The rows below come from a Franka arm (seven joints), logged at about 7 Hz.
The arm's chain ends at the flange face. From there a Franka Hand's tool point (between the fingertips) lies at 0.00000 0.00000 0.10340 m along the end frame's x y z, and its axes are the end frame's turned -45 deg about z.
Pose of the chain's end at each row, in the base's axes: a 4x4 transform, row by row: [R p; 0 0 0 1], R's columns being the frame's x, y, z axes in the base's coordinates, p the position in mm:
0.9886 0.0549 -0.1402 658.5; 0.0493 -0.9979 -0.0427 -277.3; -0.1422 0.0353 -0.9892 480.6; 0 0 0 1
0.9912 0.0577 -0.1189 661.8; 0.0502 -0.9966 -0.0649 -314.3; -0.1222 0.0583 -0.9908 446.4; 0 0 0 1
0.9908 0.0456 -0.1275 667.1; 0.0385 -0.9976 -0.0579 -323.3; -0.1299 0.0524 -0.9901 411.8; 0 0 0 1
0.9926 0.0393 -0.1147 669.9; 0.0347 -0.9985 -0.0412 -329.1; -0.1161 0.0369 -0.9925 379.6; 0 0 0 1
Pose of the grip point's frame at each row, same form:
0.6602 0.7379 -0.1402 644.0; 0.7405 -0.6708 -0.0427 -281.7; -0.1255 -0.0756 -0.9892 378.3; 0 0 0 1
0.6601 0.7417 -0.1189 649.5; 0.7402 -0.6692 -0.0649 -321.0; -0.1276 -0.0452 -0.9908 344.0; 0 0 0 1
0.6684 0.7328 -0.1275 653.9; 0.7326 -0.6782 -0.0579 -329.3; -0.1289 -0.0548 -0.9901 309.4; 0 0 0 1
0.6741 0.7297 -0.1147 658.0; 0.7306 -0.6815 -0.0412 -333.4; -0.1082 -0.0560 -0.9925 277.0; 0 0 0 1

